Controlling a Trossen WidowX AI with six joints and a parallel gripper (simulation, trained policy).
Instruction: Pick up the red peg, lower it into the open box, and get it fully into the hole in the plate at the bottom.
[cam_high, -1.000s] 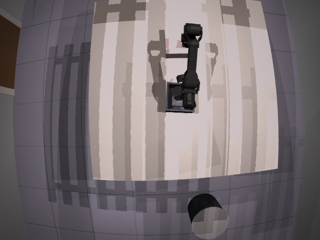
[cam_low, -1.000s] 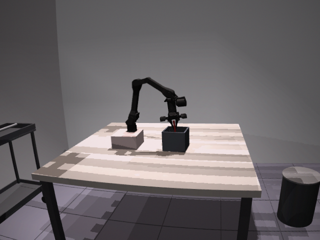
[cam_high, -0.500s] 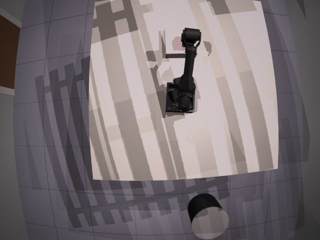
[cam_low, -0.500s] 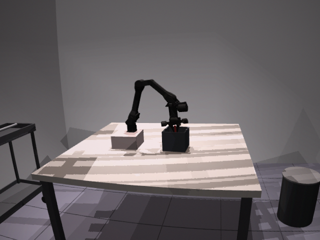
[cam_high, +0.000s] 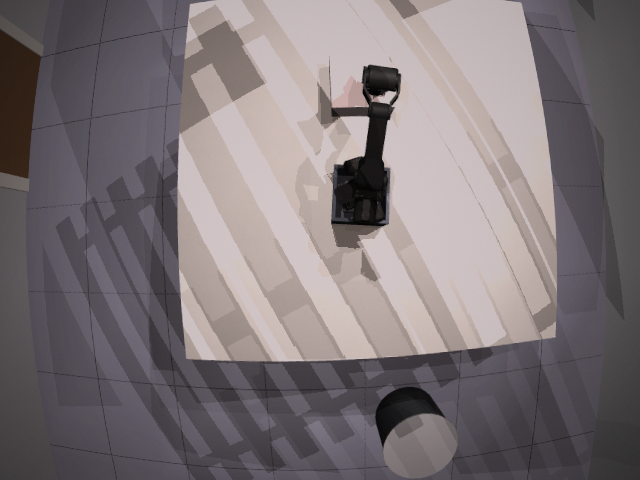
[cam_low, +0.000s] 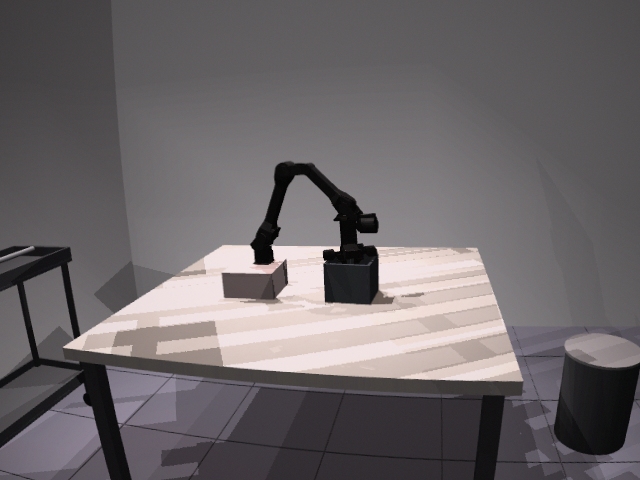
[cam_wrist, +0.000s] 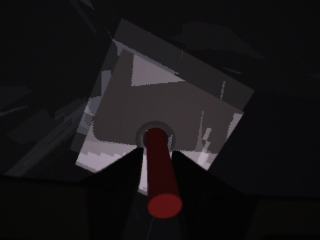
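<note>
The red peg is 1 cm to the right of my gripper tip. The rest, counted from my gripper tip: pale plate: 2 cm below.
</note>
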